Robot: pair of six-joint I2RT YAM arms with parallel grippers.
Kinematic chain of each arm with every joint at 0, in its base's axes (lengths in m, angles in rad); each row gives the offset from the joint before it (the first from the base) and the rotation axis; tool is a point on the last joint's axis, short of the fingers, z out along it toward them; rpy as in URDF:
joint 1: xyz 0 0 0.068 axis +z
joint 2: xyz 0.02 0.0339 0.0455 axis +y
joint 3: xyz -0.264 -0.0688 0 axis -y
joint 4: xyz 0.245 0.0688 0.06 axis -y
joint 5: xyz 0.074 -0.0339 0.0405 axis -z
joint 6: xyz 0.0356 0 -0.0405 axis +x
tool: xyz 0 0 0 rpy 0 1.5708 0
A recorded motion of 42 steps. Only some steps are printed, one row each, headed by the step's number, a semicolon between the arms.
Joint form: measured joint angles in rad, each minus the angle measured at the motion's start. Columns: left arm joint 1, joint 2, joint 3, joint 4, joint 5, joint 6; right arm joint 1, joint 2, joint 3, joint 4, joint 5, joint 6.
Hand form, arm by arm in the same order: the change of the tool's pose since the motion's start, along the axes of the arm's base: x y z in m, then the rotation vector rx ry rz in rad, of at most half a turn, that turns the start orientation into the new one. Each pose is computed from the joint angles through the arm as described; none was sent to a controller.
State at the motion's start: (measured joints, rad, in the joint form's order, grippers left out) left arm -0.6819 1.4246 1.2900 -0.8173 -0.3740 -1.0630; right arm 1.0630 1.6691 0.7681 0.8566 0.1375 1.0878
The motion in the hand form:
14: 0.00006 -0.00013 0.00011 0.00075 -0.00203 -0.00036; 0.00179 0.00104 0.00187 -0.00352 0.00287 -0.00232
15: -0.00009 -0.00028 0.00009 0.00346 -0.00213 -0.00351; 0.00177 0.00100 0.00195 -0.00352 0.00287 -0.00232
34: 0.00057 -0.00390 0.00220 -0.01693 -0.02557 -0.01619; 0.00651 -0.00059 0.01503 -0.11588 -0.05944 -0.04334
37: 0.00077 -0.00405 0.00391 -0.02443 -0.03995 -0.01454; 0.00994 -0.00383 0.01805 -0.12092 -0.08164 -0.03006
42: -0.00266 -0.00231 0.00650 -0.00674 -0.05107 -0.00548; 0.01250 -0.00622 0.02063 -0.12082 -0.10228 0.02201
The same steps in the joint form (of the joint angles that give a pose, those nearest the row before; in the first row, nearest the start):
14: -0.0004 0.0000 0.0000 0.0015 -0.0015 0.0011; -0.0030 0.0000 0.0118 -0.0164 -0.0008 0.0008
15: -0.0011 0.0000 0.0000 0.0012 -0.0019 0.0046; -0.0031 -0.0004 0.0118 -0.0168 -0.0008 0.0008
34: -0.0088 -0.0004 0.0000 0.0332 0.0019 0.0084; -0.0130 -0.0408 0.0568 -0.1526 0.0381 -0.1076
37: -0.0091 -0.0042 -0.0008 0.0461 -0.0019 0.0088; -0.0286 -0.0500 0.0565 -0.1518 0.0103 -0.1320
42: -0.0149 -0.0160 -0.0008 0.0320 -0.0275 0.0095; -0.0450 -0.0572 0.0561 -0.1492 -0.0576 -0.1541

